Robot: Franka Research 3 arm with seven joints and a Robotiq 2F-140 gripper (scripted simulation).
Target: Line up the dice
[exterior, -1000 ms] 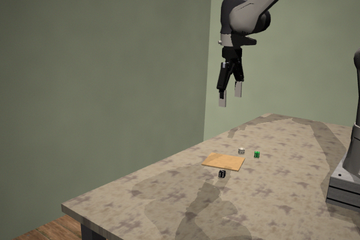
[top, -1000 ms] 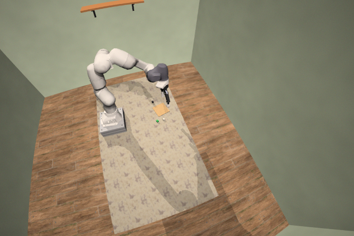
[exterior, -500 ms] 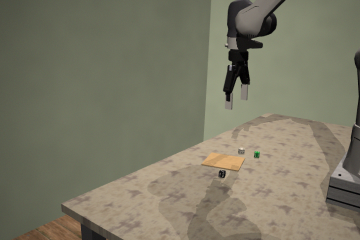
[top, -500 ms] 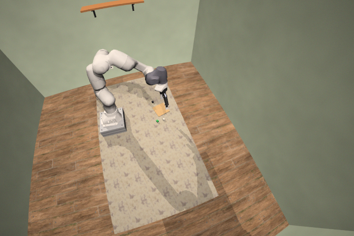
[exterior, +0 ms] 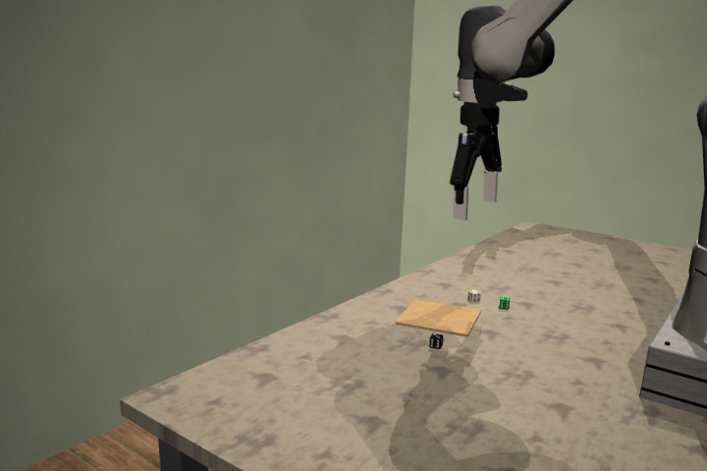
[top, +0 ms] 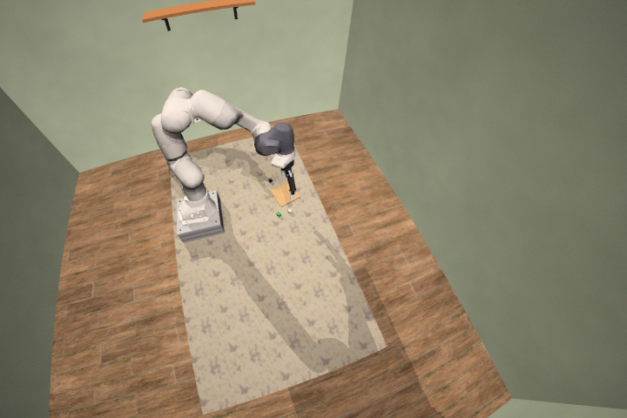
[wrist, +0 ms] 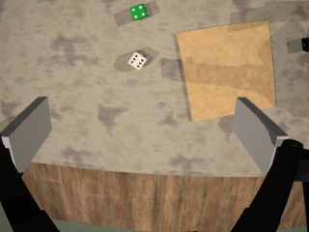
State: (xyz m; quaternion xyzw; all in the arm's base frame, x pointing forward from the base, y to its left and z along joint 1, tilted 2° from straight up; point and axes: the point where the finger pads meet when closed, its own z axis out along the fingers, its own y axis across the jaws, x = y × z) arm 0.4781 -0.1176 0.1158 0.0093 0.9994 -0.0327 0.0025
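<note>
Now: hand 20 cm above the green die, 7 cm past it and 2 cm to the left of it. The rest, counted from my hand: tan mat (21 cm below, 11 cm to the left, 1 cm ahead); then black die (24 cm to the left, 20 cm below, 5 cm behind); then white die (20 cm below, 3 cm to the right).
</note>
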